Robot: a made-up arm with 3 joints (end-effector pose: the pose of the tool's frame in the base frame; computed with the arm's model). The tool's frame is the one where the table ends. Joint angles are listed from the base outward.
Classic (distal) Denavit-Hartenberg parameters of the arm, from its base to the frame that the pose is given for. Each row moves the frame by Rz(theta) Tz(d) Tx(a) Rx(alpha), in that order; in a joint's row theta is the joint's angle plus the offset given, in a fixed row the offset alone. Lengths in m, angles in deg.
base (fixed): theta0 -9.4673  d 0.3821  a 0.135  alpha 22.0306
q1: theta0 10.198  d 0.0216  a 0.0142  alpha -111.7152
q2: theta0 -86.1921  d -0.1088  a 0.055  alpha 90
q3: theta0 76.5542  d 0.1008  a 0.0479  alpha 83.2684
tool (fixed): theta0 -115.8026  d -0.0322  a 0  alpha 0
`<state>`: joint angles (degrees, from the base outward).
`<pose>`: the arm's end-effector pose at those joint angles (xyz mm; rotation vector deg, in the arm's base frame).
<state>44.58 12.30 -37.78</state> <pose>94.5 -118.7 482.4 40.58 16.82 12.51</pose>
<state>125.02 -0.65 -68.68</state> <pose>192.1 -119.6 502.1 32.99 44.56 95.72</pose>
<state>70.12 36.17 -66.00</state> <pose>135.7 -89.1 542.6 39.44 47.48 16.71</pose>
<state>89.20 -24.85 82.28</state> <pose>257.7 -106.6 392.4 -12.26 -102.80 25.16</pose>
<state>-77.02 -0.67 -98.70</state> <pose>58.3 -24.1 555.3 109.98 -34.90 -96.58</pose>
